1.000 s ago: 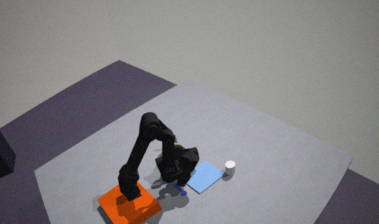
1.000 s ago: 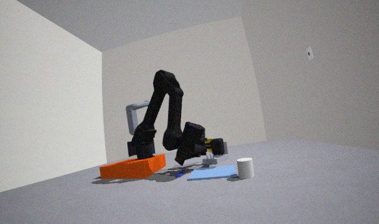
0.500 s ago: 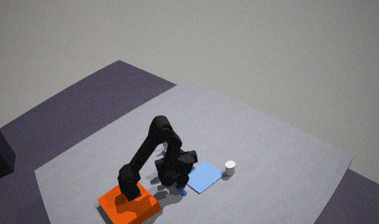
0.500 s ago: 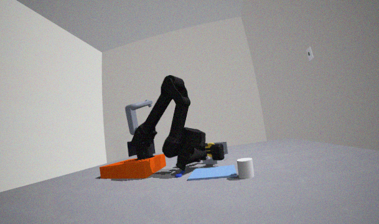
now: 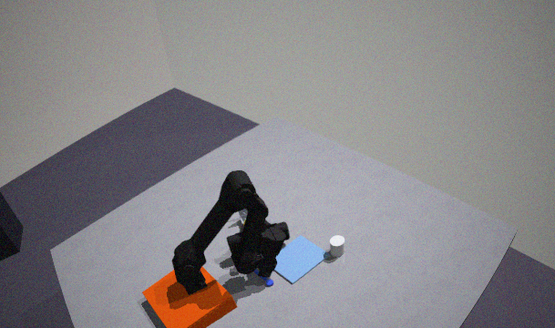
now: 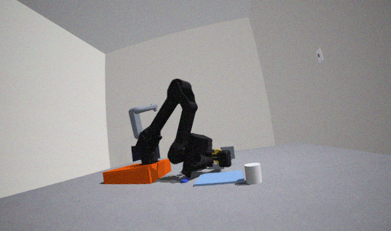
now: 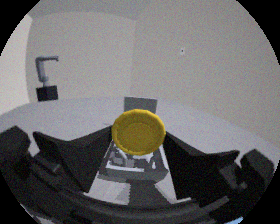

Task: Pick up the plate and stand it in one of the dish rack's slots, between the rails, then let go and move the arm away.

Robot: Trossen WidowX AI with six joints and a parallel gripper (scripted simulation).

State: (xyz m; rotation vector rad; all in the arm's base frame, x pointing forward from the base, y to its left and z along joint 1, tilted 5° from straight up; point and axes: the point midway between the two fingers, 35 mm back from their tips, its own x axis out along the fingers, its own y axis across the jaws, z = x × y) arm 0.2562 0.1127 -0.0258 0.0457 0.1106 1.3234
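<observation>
My gripper tip is now 10 mm to the left of the yellow plate. The rest, counted from my gripper tip: grey dish rack 10 mm ahead, 20 mm to the left, 30 mm below; light blue mat 50 mm ahead, 180 mm to the right, 50 mm below; blue spoon 70 mm behind, 200 mm to the right, 50 mm below.
</observation>
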